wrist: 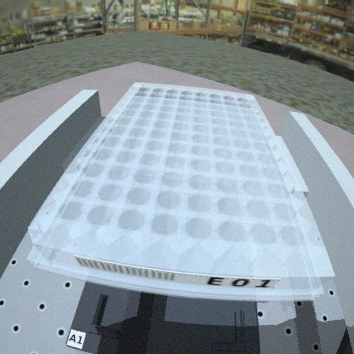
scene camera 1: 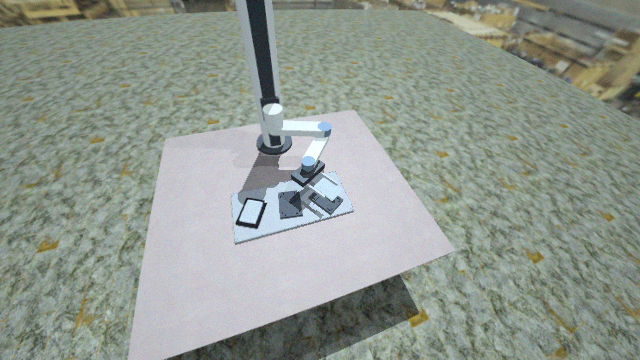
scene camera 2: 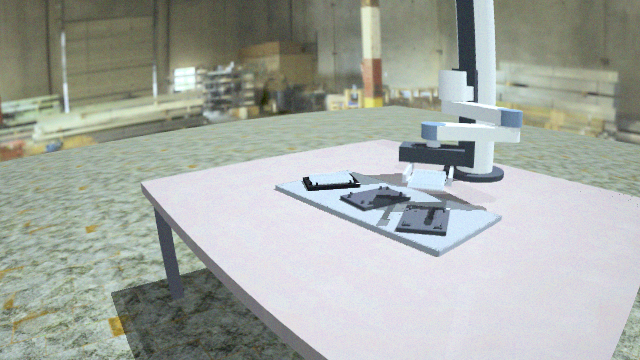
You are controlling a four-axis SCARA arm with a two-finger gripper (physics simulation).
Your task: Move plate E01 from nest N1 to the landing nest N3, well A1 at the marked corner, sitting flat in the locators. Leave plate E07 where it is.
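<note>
My gripper [scene camera 1: 331, 191] [scene camera 2: 427, 179] [wrist: 191, 113] is shut on the pale clear plate E01 [scene camera 1: 328, 188] [scene camera 2: 426, 181] [wrist: 175, 170], with a finger along each long side. The plate looks level and hangs above the dark nest N1 [scene camera 1: 327, 202] [scene camera 2: 424, 222] [wrist: 200, 320], apart from it. Its E01 label faces the wrist camera. An A1 tag [wrist: 76, 339] shows on the nest below. The middle dark nest [scene camera 1: 290, 206] [scene camera 2: 367, 199], by elimination N3, is empty, with small corner locators. Plate E07 [scene camera 1: 251, 212] [scene camera 2: 330, 178] sits in the black nest at the other end; its label is unreadable.
The nests stand on a light board [scene camera 1: 267, 227] [scene camera 2: 465, 230] on the pinkish table [scene camera 1: 210, 290] [scene camera 2: 500, 290]. The arm's column [scene camera 1: 262, 50] [scene camera 2: 482, 50] rises behind the board. The gripper's shadow falls across the board and middle nest.
</note>
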